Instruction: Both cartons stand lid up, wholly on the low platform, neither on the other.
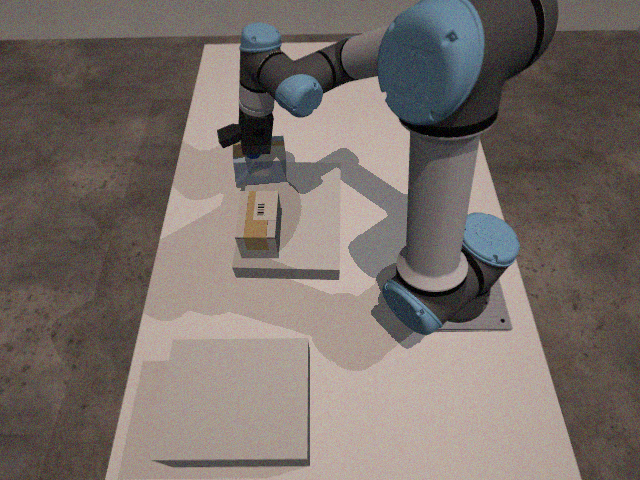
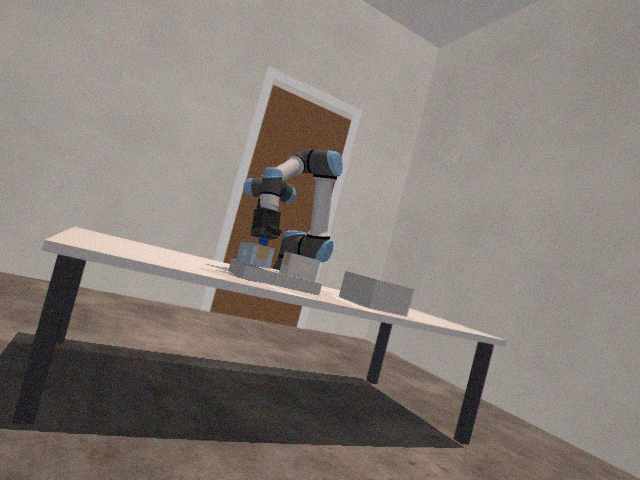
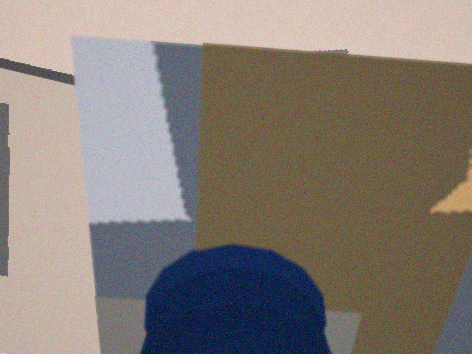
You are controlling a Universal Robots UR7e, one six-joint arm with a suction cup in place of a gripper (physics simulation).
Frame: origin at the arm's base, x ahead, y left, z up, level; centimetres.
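Seen in the pictures: hand at its tool point: (image 1: pixel 253 157) (image 2: pixel 262 249) (image 3: pixel 231 274).
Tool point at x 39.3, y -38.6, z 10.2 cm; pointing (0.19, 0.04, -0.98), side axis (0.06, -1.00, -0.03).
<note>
Pixels of each thing's top centre, then the offset from my tool point to it. Level surfaces: height alone.
- pale blue-grey carton at its top centre: (image 1: pixel 257 147) (image 2: pixel 258 244) dx -1.5, dy -1.6, dz +1.5 cm
- low grey platform at its top centre: (image 1: pixel 290 210) (image 2: pixel 275 270) dx -7.0, dy +12.3, dz -7.1 cm
- second carton at its top centre: (image 1: pixel 257 213) (image 2: pixel 302 255) dx +0.5, dy +18.1, dz +1.6 cm
- large grey block at its top centre: (image 1: pixel 235 394) (image 2: pixel 378 279) dx +8.3, dy +55.0, dz +0.1 cm
- white table at its surface level: dz -11.9 cm
A pale blue-grey carton (image 1: pixel 263 173) (image 2: pixel 251 254) (image 3: pixel 287 158) with a brown band across its lid is at the back left corner of the low grey platform (image 1: pixel 313 229) (image 2: pixel 261 276). My suction cup (image 1: pixel 252 155) (image 2: pixel 263 241) (image 3: pixel 234 298) sits on its lid from above. I cannot tell whether the carton rests on the platform or hangs just over it. A second carton (image 1: pixel 261 214) (image 2: pixel 299 267), white with a brown band and a barcode label on top, stands lid up on the platform's left front part, just in front of the first.
A large grey block (image 1: pixel 232 400) (image 2: pixel 375 291) lies on the white table (image 1: pixel 413 405) (image 2: pixel 151 259) near its front end. The arm's base (image 1: pixel 442 286) stands to the right of the platform.
</note>
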